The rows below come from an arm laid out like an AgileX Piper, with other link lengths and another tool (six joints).
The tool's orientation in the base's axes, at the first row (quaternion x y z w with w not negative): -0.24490, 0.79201, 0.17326, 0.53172
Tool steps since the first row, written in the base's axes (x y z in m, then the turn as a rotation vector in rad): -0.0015, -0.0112, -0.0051, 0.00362, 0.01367, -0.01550; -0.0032, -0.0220, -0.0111, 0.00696, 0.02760, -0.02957; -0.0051, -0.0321, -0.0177, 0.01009, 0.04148, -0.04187; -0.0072, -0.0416, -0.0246, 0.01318, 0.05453, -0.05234; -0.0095, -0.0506, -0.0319, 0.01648, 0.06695, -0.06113; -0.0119, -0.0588, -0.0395, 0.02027, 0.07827, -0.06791; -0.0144, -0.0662, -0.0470, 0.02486, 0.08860, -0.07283; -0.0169, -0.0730, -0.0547, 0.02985, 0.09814, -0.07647; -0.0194, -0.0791, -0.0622, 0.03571, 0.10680, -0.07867; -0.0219, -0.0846, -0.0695, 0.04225, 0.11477, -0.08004; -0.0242, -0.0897, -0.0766, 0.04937, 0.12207, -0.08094; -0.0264, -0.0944, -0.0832, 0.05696, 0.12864, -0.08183; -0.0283, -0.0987, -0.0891, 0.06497, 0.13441, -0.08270
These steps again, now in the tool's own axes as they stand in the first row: 0.0075, -0.0084, -0.0052, 0.01045, 0.00892, 0.01586; 0.0158, -0.0164, -0.0100, 0.01960, 0.01824, 0.03111; 0.0246, -0.0237, -0.0144, 0.02720, 0.02765, 0.04551; 0.0335, -0.0303, -0.0185, 0.03327, 0.03644, 0.05875; 0.0429, -0.0365, -0.0223, 0.03785, 0.04461, 0.07119; 0.0523, -0.0420, -0.0257, 0.04064, 0.05163, 0.08265; 0.0616, -0.0467, -0.0287, 0.04166, 0.05741, 0.09349; 0.0709, -0.0510, -0.0314, 0.04152, 0.06232, 0.10374; 0.0799, -0.0546, -0.0337, 0.03995, 0.06604, 0.11363; 0.0886, -0.0578, -0.0358, 0.03754, 0.06882, 0.12336; 0.0969, -0.0608, -0.0376, 0.03465, 0.07072, 0.13300; 0.1047, -0.0635, -0.0393, 0.03175, 0.07175, 0.14259; 0.1116, -0.0660, -0.0409, 0.02886, 0.07188, 0.15207
